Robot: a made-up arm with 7 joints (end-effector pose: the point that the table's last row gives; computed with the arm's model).
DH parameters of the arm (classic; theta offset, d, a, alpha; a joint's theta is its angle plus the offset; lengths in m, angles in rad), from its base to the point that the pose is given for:
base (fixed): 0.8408 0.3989 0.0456 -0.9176
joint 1: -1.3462 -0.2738 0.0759 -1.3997
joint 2: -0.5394 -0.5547 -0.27 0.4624
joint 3: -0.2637 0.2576 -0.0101 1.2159
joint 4: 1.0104 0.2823 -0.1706 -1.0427
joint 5: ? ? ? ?
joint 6: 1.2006 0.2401 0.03 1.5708
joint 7: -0.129 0 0.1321 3.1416
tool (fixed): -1.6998 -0.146 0 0
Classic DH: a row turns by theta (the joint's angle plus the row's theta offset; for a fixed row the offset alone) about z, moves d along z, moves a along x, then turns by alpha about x.
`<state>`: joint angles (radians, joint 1 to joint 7).
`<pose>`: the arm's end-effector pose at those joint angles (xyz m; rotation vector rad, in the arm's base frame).
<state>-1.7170 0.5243 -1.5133 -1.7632 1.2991 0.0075 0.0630</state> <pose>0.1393 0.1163 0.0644 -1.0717 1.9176 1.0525</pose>
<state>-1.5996 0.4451 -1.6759 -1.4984 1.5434 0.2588 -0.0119</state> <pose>0.1267 0.0749 0.0739 -0.8157 2.2626 1.1828</pose>
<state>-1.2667 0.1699 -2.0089 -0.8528 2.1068 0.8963 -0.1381</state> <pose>0.1080 -0.0839 0.0560 -0.3621 2.7929 1.1938</pose>
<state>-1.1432 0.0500 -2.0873 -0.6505 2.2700 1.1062 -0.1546</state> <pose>0.0914 -0.1474 0.0452 -0.3148 2.8781 1.0889</pose>
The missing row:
joint 5: 1.0372 -0.0144 -0.0598 2.4346
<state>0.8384 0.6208 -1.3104 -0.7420 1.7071 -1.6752 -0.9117</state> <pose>-0.1316 -0.6747 0.2888 -1.7465 0.5963 -0.2490</pose>
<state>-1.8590 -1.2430 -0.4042 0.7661 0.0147 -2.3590 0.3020</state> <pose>0.4132 0.2252 -0.3561 0.6593 -0.6530 0.9775</pose>
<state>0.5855 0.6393 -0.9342 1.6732 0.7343 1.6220 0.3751</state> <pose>-0.3135 -0.1575 0.2228 -0.4997 -0.0267 0.5127</pose>
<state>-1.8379 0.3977 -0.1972 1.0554 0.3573 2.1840 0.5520</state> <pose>-0.0981 0.4889 0.3249 1.6614 -1.4674 -0.0354</pose>
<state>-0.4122 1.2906 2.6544 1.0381 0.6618 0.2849 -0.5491</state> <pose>-0.0639 -0.2264 0.2644 -1.9635 -1.0459 -2.0899</pose>
